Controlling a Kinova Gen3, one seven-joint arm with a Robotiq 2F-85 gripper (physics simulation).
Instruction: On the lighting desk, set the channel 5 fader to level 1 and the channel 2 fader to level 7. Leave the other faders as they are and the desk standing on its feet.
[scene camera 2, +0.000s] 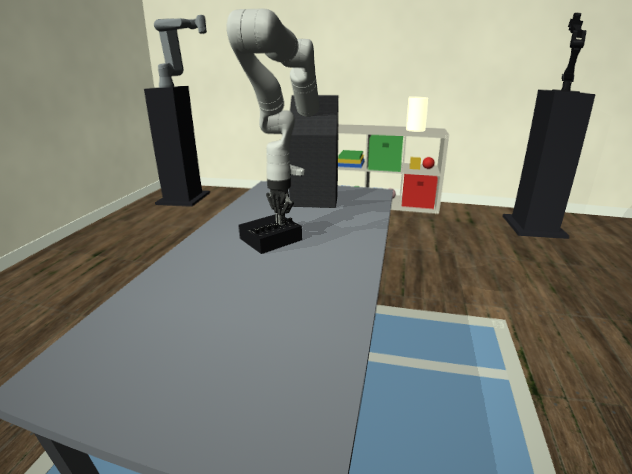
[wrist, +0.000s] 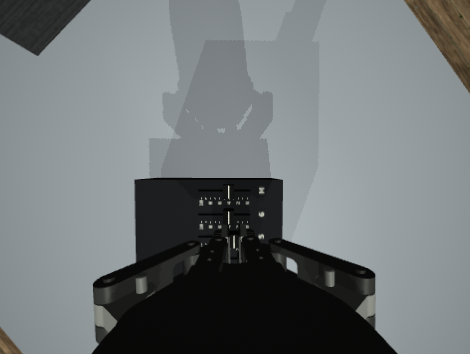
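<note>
The black lighting desk sits flat on the grey table. My gripper points down over it and is shut on the channel 5 fader cap, in the row beside the printed 5. That cap stands slightly to the low-number side of the two caps above it in the wrist view, roughly near level 3; its own scale is mostly hidden. The channel 6 fader and the M fader both stand near 4. The channel 2 fader is hidden under the gripper in the wrist view and too small to tell in the scene view.
The grey table carries the desk. A tall dark block stands behind the desk. A shelf unit stands by the back wall, and two dark pedestals bear other arms.
</note>
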